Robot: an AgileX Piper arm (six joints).
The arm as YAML. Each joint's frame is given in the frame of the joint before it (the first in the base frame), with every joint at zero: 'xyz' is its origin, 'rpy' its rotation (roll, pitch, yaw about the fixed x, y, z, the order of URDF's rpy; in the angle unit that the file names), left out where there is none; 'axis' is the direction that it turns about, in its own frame. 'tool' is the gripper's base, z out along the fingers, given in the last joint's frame.
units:
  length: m
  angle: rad
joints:
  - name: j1
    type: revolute
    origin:
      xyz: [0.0, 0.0, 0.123]
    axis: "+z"
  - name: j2
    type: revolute
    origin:
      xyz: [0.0, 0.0, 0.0]
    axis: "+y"
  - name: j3
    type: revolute
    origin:
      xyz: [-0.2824, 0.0, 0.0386]
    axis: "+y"
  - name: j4
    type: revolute
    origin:
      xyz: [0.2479, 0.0, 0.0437]
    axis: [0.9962, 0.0, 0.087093]
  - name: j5
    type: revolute
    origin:
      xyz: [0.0, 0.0, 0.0]
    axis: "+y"
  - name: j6
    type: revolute
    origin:
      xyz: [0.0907, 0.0, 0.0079]
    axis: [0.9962, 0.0, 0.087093]
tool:
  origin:
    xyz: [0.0, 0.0, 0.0]
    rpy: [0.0, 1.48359, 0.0]
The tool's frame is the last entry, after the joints.
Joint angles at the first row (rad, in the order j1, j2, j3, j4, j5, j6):
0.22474 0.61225 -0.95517 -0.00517 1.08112 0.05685
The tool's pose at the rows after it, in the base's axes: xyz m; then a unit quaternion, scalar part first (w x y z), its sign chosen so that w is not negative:
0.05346 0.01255 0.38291 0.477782 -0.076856 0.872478 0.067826
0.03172 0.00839 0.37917 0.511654 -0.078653 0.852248 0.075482
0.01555 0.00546 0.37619 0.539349 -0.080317 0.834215 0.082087
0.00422 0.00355 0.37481 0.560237 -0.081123 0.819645 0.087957
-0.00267 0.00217 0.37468 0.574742 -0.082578 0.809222 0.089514
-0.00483 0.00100 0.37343 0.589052 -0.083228 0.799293 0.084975
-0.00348 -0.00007 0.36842 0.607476 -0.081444 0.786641 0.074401
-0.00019 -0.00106 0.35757 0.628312 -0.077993 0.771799 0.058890
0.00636 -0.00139 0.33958 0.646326 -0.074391 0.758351 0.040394
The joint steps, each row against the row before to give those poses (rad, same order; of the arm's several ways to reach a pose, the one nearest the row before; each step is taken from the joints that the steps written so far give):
-0.00009 -0.11959 0.04245 0.00924 -0.01023 -0.00791
0.00007 -0.10041 0.03205 0.00992 -0.01152 -0.00775
-0.00001 -0.07622 0.02110 0.00957 -0.01173 -0.00694
0.00004 -0.05219 0.01025 0.00858 -0.00975 -0.00408
-0.00001 -0.03076 0.00327 0.00259 -0.00806 -0.00542
-0.00121 -0.02029 0.01308 -0.00809 -0.02631 -0.00640
-0.00623 -0.02402 0.03672 -0.01742 -0.05523 -0.00696
-0.01193 -0.03625 0.06557 -0.02357 -0.07792 -0.00712
-0.01671 -0.04285 0.09628 -0.02583 -0.09600 -0.00631

